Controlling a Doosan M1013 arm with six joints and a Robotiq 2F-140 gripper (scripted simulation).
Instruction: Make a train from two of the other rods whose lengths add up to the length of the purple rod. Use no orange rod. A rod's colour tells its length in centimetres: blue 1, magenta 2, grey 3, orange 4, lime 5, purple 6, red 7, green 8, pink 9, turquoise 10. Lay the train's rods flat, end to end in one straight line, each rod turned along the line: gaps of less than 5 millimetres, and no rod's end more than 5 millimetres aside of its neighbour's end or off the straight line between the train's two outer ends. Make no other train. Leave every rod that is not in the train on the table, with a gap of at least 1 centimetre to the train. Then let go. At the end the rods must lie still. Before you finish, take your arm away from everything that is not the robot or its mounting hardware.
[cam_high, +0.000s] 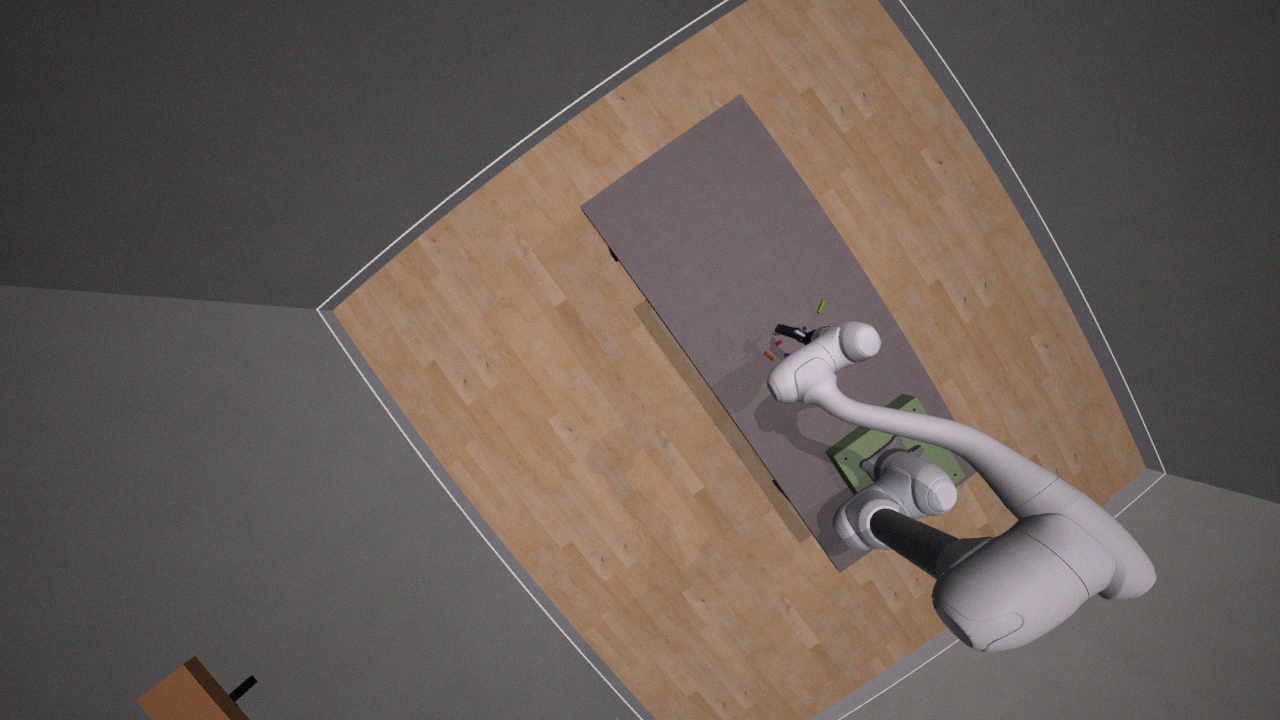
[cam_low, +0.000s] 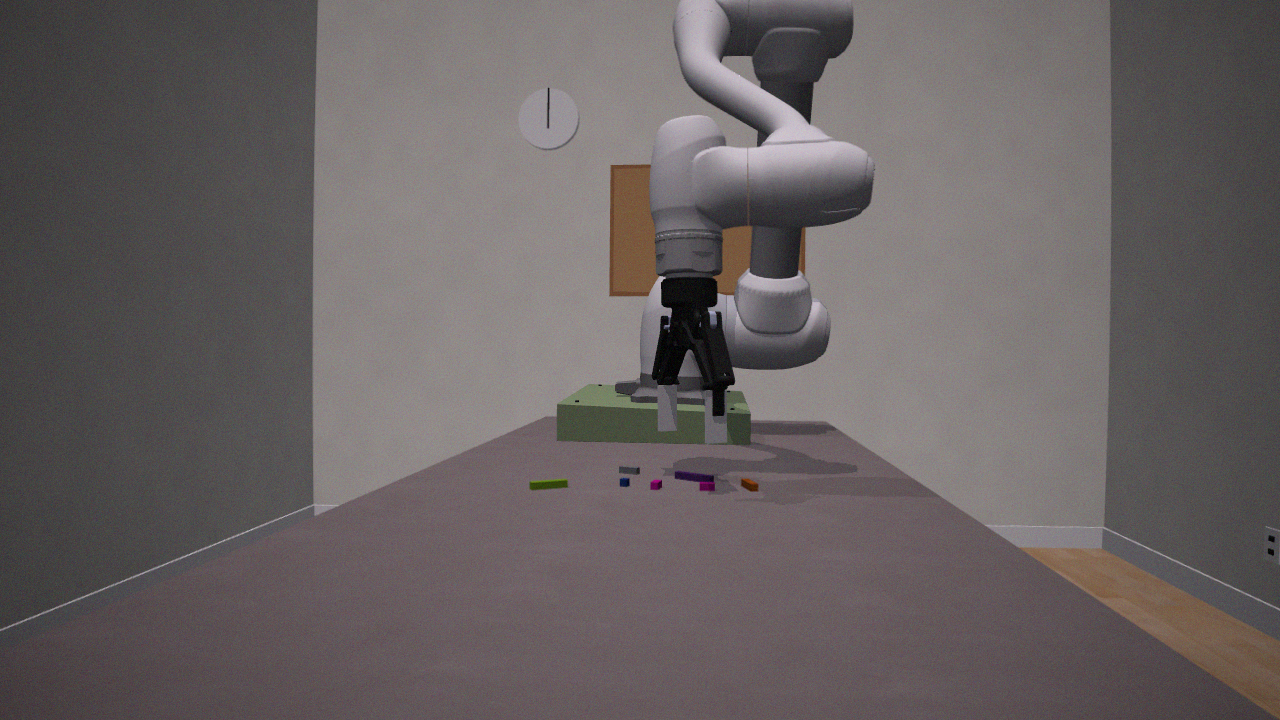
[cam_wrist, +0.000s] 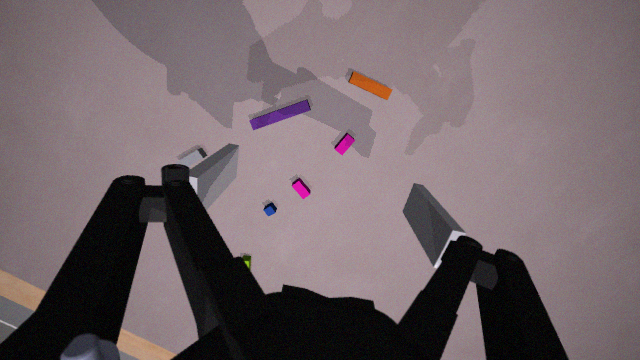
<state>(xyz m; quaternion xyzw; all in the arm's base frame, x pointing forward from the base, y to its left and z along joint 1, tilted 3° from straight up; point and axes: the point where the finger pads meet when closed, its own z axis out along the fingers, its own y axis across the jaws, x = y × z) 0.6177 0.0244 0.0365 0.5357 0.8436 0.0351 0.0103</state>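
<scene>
The blue rod lies 10 mm behind my hand, 90 mm to the right of it and 80 mm below it. Round my hand: orange rod (10 mm behind, 80 mm to the left, 80 mm below); then purple rod (60 mm behind, 10 mm to the left, 80 mm below); then grey rod (110 mm behind, 90 mm to the right, 80 mm below).
</scene>
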